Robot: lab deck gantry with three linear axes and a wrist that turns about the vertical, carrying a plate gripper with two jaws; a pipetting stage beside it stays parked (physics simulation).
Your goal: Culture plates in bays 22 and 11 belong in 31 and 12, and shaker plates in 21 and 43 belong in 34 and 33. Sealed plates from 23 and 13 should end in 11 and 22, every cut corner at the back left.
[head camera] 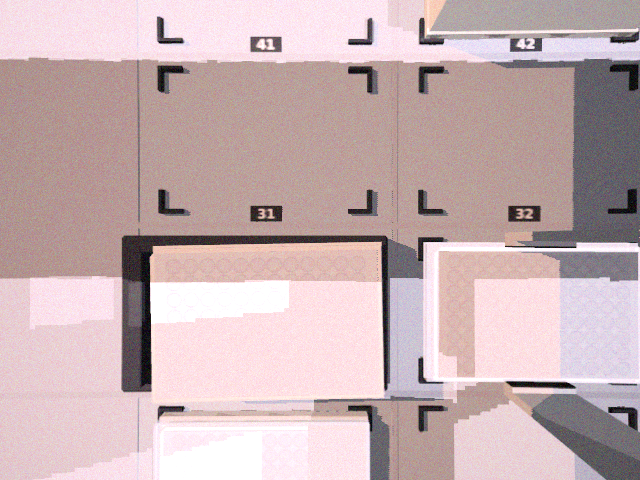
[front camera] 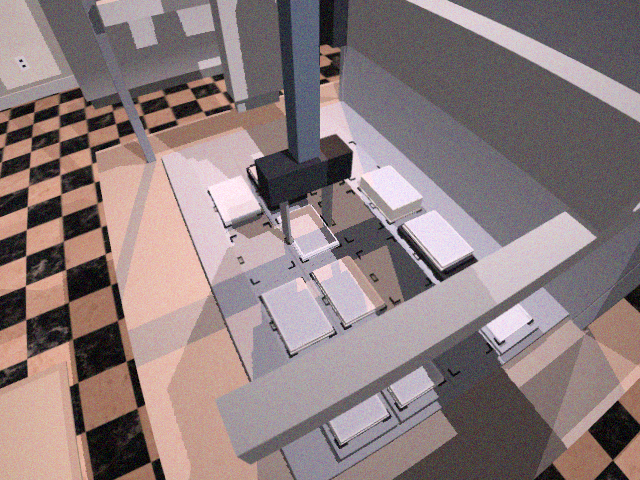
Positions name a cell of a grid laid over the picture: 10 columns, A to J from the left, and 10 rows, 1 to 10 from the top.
I see my gripper (head camera: I7), a bay 12 (head camera: H9), a grey wall (front camera: H5) and a bay 33 (front camera: G6).
My gripper also shows in the front camera view (front camera: E5). The bay 12 also shows in the front camera view (front camera: E6).
